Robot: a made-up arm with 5 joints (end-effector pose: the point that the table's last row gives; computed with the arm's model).
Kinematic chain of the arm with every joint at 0, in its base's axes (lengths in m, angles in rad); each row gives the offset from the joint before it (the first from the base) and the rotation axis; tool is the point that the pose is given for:
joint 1: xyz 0 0 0.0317 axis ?
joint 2: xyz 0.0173 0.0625 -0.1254 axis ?
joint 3: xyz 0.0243 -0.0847 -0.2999 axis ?
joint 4: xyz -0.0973 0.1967 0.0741 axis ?
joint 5: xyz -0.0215 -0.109 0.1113 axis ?
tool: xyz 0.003 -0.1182 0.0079
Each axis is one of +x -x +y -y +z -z.
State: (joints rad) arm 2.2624 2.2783 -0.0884 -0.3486 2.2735
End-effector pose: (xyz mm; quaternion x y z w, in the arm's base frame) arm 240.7 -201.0 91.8 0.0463 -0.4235 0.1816 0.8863
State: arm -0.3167 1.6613 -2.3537 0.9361 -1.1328
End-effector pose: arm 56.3 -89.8 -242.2 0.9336 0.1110 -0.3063 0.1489
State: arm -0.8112 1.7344 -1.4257 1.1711 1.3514
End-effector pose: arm 111.5 121.3 -382.4 -0.0322 -0.8844 -0.4411 0.1492
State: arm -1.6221 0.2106 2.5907 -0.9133 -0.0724
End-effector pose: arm 181.4 426.3 118.4 0.2992 0.2947 -0.9074 0.0170
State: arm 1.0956 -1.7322 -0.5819 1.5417 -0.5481
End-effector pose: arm 34.2 153.2 -121.8 -0.3446 0.7935 0.4290 0.2600
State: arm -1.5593 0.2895 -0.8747 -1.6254 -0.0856
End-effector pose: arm 40.3 596.4 -20.7 0.8917 -0.1550 0.4246 0.0236
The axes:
joint 1: -x
joint 2: -y
joint 3: -z
joint 4: -x
joint 5: -z

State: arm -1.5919 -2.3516 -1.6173 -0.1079 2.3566
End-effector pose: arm 25.2 -34.3 -202.8 -0.0153 0.6993 0.5446 0.4627
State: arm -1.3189 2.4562 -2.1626 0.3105 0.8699
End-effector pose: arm -21.1 -33.8 -191.5 -0.3719 -0.7457 -0.3352 0.4396
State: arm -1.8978 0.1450 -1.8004 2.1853 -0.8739
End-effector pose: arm -316.5 348.6 3.5 -0.4174 -0.5511 -0.1013 0.7154
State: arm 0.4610 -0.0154 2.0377 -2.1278 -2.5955
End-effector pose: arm 152.4 -199.4 -340.2 -0.6843 -0.5901 0.2804 0.3239
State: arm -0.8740 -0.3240 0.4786 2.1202 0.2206
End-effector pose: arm 72.0 452.6 190.4 -0.6139 0.1783 0.0550 0.7670
